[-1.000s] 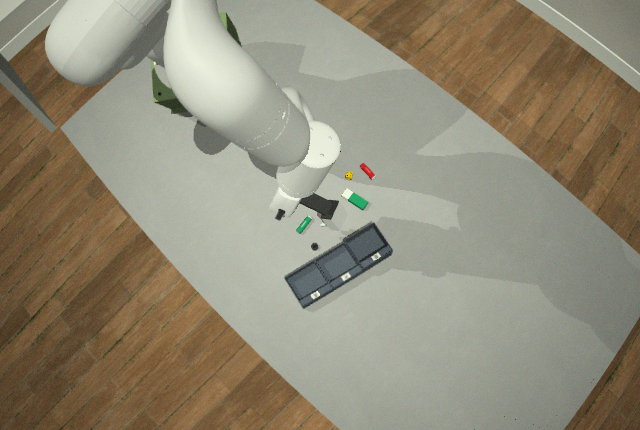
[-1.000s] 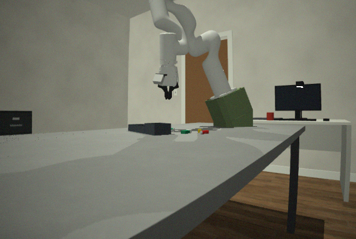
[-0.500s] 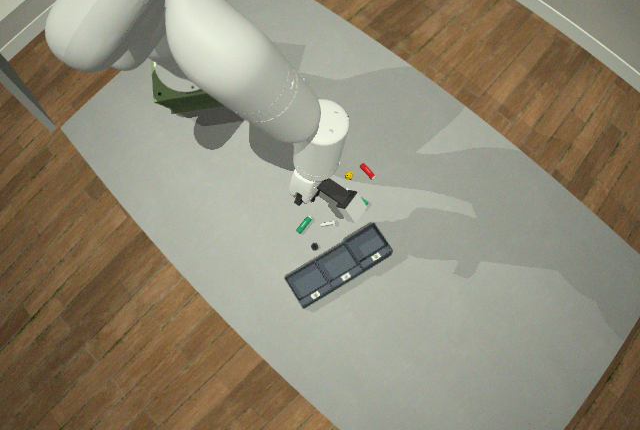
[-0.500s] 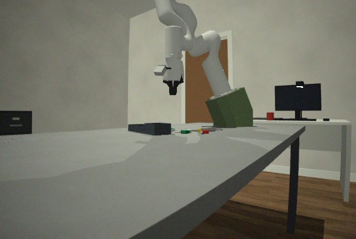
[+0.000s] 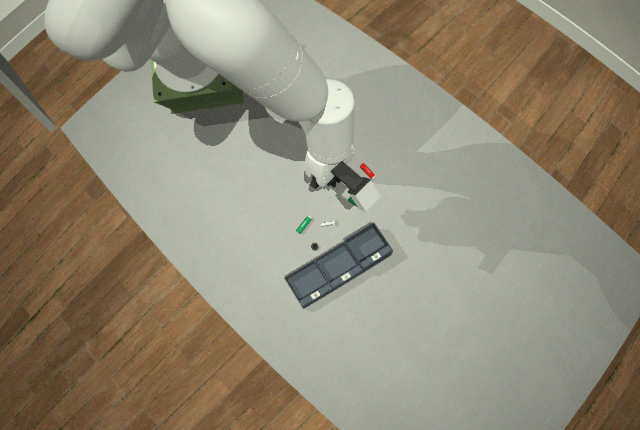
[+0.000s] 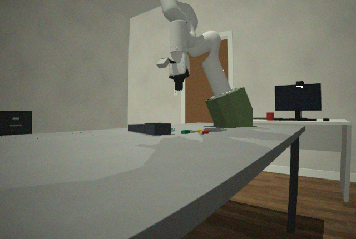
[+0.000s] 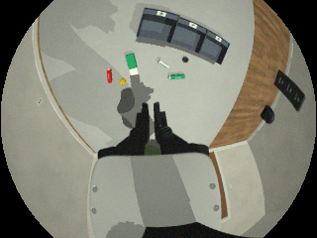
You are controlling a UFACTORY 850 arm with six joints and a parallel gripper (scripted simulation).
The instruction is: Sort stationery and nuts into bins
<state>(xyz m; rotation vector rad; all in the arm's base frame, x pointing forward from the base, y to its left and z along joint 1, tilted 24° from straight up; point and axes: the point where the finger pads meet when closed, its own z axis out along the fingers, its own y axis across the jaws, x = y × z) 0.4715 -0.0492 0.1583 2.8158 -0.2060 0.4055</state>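
My hand is 20 cm above the dark bin row, 12 cm to the left of it and 9 cm short of it. Also, from my hand: white bolt 21 cm below, 3 cm to the right, 1 cm ahead; then green cylinder 21 cm below, 7 cm to the right, 4 cm behind; then green block 21 cm below, 5 cm to the left, 2 cm ahead.
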